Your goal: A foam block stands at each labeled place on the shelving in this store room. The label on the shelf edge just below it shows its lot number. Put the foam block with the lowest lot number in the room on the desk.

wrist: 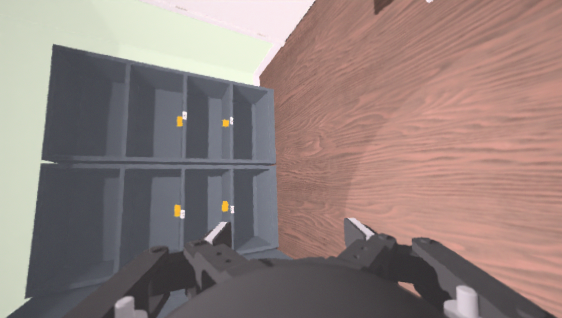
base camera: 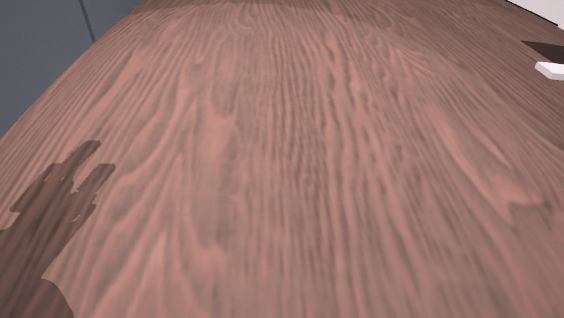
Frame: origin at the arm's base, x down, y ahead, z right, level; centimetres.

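Where they show: gripper, between the fingertips: (wrist: 287,232).
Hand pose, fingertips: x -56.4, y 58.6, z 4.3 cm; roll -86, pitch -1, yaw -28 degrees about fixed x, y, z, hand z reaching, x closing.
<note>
After its pixels a point has its place.
Grey shelving (wrist: 128,107) @(x -101.9, y 261.2, z 68.1 cm) stands at the left of the wrist view, which is turned sideways, with the floor at the right. It has two bays. Four small orange foam blocks (wrist: 179,121) @(x -61.9, y 281.0, z 64.9 cm) (wrist: 225,123) @(x -17.1, y 267.5, z 64.5 cm) (wrist: 177,210) @(x -61.7, y 267.4, z -25.4 cm) (wrist: 225,206) @(x -16.1, y 267.8, z -25.5 cm) stand in it, two in each bay. White labels (wrist: 184,115) @(x -57.9, y 260.4, z 66.4 cm) (wrist: 231,120) @(x -12.2, y 260.5, z 66.7 cm) (wrist: 182,214) @(x -57.6, y 255.4, z -27.6 cm) (wrist: 232,209) @(x -11.7, y 255.5, z -27.2 cm) sit on the shelf edges by them, too small to read. My gripper (wrist: 287,232) @(x -56.4, y 58.6, z 4.3 cm) is open and empty, well away from the blocks. The desk top does not show.
Wood floor (base camera: 300,175) @(x 39.6, y 44.4, z 3.5 cm) (wrist: 425,125) @(x 39.7, y 97.4, z 30.7 cm) runs up to the shelving. A grey panel (base camera: 40,55) @(x 30.7, y 82.2, z -66.8 cm) stands at the base view's upper left. A white foot (base camera: 551,71) lies at its right edge. An arm-shaped shadow falls at the left. Green wall (wrist: 150,35) @(x -90.2, y 284.8, z 152.7 cm) is behind the shelving.
</note>
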